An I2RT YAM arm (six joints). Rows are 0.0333 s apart.
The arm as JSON. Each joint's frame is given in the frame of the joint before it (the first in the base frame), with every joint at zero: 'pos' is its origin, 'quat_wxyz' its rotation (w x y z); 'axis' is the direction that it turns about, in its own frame. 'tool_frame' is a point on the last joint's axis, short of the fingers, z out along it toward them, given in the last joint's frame.
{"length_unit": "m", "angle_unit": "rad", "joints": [
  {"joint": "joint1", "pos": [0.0, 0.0, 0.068], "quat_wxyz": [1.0, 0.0, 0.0, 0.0], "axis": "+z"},
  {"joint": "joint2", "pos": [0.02, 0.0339, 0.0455], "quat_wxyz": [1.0, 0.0, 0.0, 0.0], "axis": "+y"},
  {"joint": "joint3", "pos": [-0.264, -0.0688, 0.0], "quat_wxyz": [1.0, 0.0, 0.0, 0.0], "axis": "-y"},
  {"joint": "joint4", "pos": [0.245, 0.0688, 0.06], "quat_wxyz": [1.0, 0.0, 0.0, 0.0], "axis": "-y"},
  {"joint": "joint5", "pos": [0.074, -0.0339, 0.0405], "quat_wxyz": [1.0, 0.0, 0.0, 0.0], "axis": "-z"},
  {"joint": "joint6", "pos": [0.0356, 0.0, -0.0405], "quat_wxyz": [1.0, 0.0, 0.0, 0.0], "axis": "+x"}
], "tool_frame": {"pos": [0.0, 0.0, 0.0], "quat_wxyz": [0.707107, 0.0, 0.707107, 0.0]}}
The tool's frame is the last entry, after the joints.
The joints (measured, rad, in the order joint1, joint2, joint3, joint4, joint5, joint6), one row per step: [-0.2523, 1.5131, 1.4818, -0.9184, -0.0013, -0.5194]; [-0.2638, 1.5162, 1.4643, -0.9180, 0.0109, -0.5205]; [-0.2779, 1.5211, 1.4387, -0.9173, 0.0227, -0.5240]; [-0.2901, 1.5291, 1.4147, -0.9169, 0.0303, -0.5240]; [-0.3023, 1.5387, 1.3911, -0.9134, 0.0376, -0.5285]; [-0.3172, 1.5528, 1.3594, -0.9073, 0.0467, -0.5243]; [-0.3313, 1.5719, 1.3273, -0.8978, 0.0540, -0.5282]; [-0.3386, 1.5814, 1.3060, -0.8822, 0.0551, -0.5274]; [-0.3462, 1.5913, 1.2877, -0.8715, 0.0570, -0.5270]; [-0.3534, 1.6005, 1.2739, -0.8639, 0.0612, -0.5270]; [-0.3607, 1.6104, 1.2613, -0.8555, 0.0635, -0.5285]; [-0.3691, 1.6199, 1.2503, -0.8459, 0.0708, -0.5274]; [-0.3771, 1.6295, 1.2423, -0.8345, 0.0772, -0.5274]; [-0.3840, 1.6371, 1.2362, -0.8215, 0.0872, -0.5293]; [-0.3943, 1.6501, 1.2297, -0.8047, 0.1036, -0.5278]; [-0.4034, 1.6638, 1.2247, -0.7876, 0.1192, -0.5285]
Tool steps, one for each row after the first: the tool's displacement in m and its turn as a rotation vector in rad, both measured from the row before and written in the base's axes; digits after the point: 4 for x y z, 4 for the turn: [-0.0010, -0.0039, -0.0063, -0.0051, 0.0222, -0.0176]; [-0.0014, -0.0047, -0.0093, -0.0033, 0.0319, -0.0177]; [-0.0009, -0.0040, -0.0097, 0.0027, 0.0321, -0.0162]; [-0.0006, -0.0041, -0.0099, 0.0005, 0.0311, -0.0120]; [-0.0009, -0.0050, -0.0135, 0.0063, 0.0395, -0.0229]; [-0.0004, -0.0049, -0.0148, 0.0055, 0.0423, -0.0138]; [0.0000, -0.0025, -0.0085, 0.0043, 0.0145, -0.0085]; [-0.0004, -0.0025, -0.0079, 0.0044, 0.0170, -0.0087]; [-0.0005, -0.0024, -0.0065, 0.0016, 0.0158, -0.0088]; [-0.0003, -0.0025, -0.0063, 0.0024, 0.0142, -0.0067]; [-0.0004, -0.0030, -0.0057, -0.0022, 0.0124, -0.0120]; [0.0001, -0.0031, -0.0048, -0.0033, 0.0080, -0.0102]; [0.0003, -0.0029, -0.0035, -0.0090, 0.0045, -0.0085]; [0.0006, -0.0045, -0.0051, -0.0128, 0.0080, -0.0173]; [0.0009, -0.0042, -0.0049, -0.0131, 0.0073, -0.0137]
